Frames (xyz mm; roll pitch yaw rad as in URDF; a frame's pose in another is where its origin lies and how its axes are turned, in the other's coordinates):
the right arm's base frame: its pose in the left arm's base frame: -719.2 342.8 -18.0 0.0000 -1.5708 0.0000
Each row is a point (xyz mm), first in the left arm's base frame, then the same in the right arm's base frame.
Working: the left arm's base frame: its pose in the right arm's base frame: 18.0 -342.8 -719.2 0.0000 1.5708 0.0000

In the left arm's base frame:
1: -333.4 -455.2 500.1
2: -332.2 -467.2 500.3
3: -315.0 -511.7 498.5
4: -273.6 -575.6 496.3
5: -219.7 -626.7 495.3
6: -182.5 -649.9 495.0
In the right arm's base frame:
1: 518.1 -798.0 -385.8
2: 518.3 -810.0 -387.0
3: 516.5 -854.5 -404.2
4: 514.3 -918.4 -445.6
5: 513.3 -969.5 -499.5
6: 513.0 -992.7 -536.7

